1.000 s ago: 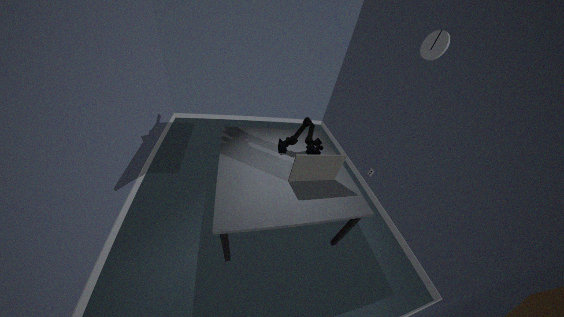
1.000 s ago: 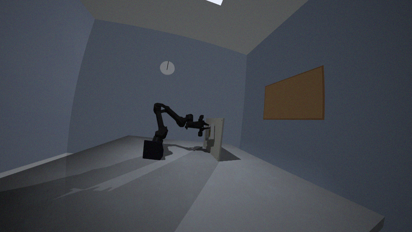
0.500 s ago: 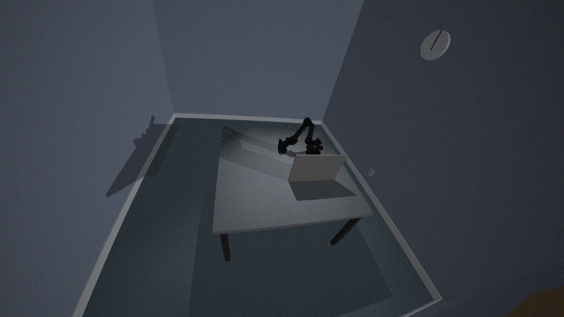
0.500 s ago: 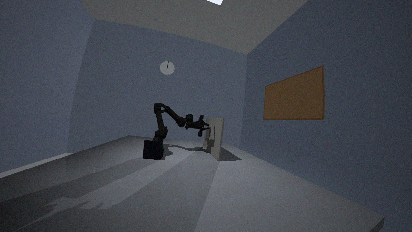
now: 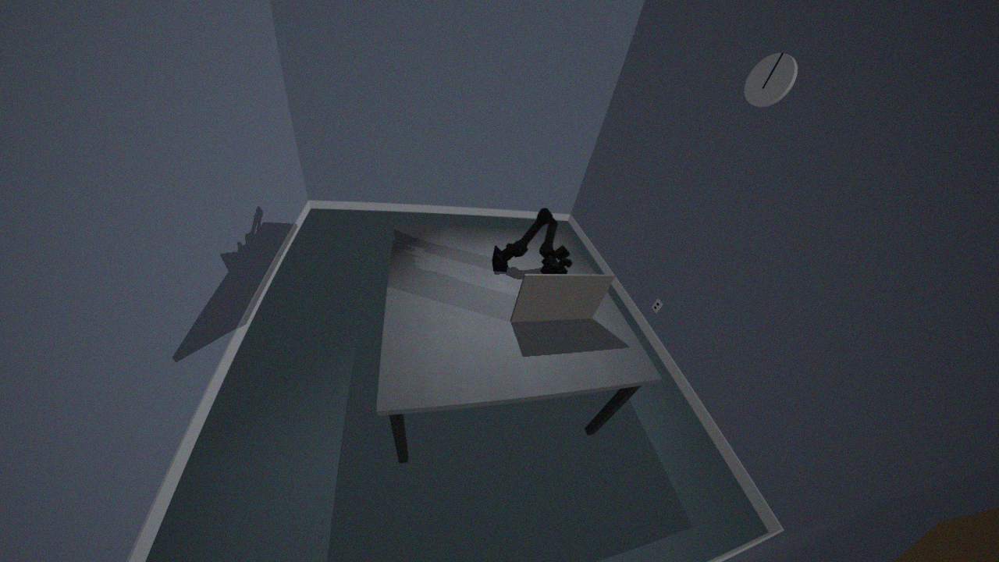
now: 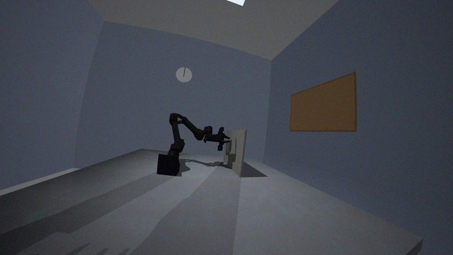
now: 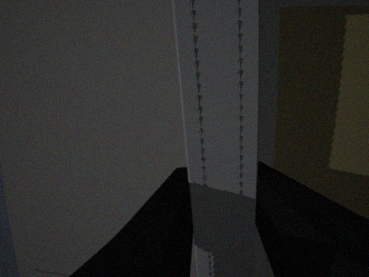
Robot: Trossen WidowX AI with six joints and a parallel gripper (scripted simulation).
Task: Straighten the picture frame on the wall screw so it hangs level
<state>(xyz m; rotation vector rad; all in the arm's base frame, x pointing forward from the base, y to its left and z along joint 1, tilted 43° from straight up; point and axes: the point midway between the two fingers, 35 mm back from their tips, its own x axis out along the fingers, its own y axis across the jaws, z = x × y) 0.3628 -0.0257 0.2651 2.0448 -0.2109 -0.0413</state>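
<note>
My gripper tip is 5 cm above the picture frame and 1 cm to the left of it. The rest, counted from my gripper tip: wall panel 7 cm below, 2 cm ahead, 1 cm to the left.
</note>
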